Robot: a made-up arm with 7 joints. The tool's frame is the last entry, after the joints. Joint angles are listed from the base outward.
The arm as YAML. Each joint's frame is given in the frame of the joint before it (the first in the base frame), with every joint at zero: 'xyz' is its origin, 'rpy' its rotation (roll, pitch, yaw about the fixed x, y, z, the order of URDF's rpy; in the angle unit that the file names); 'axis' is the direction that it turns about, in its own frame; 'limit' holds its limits. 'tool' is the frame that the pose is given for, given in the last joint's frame.
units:
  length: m
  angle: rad
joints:
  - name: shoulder
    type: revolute
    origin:
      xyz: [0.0, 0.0, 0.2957]
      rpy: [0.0, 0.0, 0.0]
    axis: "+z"
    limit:
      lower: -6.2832
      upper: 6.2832
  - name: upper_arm
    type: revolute
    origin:
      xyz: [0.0, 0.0, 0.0]
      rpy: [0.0, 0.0, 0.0]
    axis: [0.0, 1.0, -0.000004]
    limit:
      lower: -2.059
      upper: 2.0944
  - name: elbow
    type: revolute
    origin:
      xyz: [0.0, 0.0, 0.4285]
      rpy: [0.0, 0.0, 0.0]
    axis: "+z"
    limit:
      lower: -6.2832
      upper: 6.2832
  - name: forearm
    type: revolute
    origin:
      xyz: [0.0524, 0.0, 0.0]
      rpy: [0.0, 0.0, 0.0]
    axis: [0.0, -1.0, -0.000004]
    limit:
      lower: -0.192
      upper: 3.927
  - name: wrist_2
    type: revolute
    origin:
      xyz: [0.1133, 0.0, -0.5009]
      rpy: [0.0, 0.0, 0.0]
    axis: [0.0, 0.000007, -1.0]
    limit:
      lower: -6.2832
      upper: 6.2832
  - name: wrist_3
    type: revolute
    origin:
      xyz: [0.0, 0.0, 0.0]
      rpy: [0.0, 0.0, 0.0]
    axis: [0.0, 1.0, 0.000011]
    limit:
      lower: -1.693
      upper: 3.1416
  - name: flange
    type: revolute
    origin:
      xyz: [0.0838, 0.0, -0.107]
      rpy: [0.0, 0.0, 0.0]
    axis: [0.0, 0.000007, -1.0]
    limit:
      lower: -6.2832
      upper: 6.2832
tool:
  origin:
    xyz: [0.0, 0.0, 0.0]
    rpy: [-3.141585, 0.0, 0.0]
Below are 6 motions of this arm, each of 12 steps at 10 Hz.
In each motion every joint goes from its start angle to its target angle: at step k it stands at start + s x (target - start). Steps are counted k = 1, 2, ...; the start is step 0. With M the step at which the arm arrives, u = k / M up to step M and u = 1 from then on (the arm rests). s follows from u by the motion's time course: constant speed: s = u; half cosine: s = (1 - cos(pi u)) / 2; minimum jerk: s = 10 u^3 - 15 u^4 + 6 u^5.
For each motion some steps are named. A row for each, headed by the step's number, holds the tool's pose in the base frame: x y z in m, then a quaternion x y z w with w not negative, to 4 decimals.
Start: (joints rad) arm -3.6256 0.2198 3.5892 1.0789 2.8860 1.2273 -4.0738
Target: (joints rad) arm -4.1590 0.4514 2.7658 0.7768 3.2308 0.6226 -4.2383
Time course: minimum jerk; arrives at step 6
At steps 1, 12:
1: 0.6084 -0.0014 0.7172 0.2251 0.2812 0.8018 0.4769
12: 0.0625 -0.5022 0.5742 0.5899 -0.1846 0.3219 0.7172

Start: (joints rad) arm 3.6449 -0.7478 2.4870 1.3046 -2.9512 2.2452 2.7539
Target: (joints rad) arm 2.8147 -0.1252 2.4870 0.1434 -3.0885 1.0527 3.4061
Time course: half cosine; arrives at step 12
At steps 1, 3, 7, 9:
1: 0.7959 -0.0157 0.3717 0.0842 0.1585 0.9413 0.2860
3: 0.7506 -0.1316 0.3394 0.2160 0.1356 0.9136 0.3168
7: 0.4147 -0.3530 0.1886 0.6003 -0.1649 0.7102 0.3287
9: 0.2408 -0.3149 0.1273 0.6788 -0.3670 0.5729 0.2763

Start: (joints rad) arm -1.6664 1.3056 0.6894 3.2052 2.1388 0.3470 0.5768
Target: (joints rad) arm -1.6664 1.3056 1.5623 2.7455 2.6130 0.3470 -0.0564
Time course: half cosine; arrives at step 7
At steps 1, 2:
1: -0.1645 -1.0003 0.5944 0.3625 0.2713 -0.5515 0.7006
2: -0.1353 -1.0181 0.5622 0.3945 0.2521 -0.5134 0.7192

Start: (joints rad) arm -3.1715 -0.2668 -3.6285 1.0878 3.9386 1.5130 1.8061
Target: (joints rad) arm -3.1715 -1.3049 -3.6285 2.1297 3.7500 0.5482 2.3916
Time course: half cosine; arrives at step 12
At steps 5, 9, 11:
5: 0.7758 -0.3819 0.3608 0.5297 -0.0589 0.5167 0.6701
9: 0.9221 -0.3062 0.1382 0.6816 0.0441 0.5569 0.4727
11: 0.9380 -0.2763 0.0659 0.7244 0.0650 0.5465 0.4151

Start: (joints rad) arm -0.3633 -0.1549 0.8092 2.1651 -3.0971 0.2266 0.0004
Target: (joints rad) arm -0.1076 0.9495 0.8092 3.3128 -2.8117 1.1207 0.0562
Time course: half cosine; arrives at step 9
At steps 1, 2, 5, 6, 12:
1: 0.3708 0.2685 1.1773 -0.0934 0.2845 0.2230 0.9277
2: 0.3996 0.2287 1.2028 -0.0448 0.2404 0.2610 0.9338
5: 0.5897 -0.0383 1.1998 0.2476 0.0016 0.3381 0.9079
6: 0.6523 -0.1312 1.1390 0.3417 -0.0776 0.3140 0.8824
12: 0.7204 -0.2523 0.9983 0.4581 -0.1926 0.2354 0.8352

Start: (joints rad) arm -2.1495 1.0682 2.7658 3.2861 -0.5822 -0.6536 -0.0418
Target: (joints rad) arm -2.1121 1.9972 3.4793 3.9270 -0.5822 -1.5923 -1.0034
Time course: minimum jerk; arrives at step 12
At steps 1, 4, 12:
1: -0.6289 -0.6753 0.5578 -0.5764 -0.4469 0.6648 0.1616
4: -0.6050 -0.6809 0.2867 -0.6387 -0.5855 0.4441 0.2283
12: -0.1287 -0.3546 -0.2906 -0.2698 -0.7950 -0.5370 0.0832

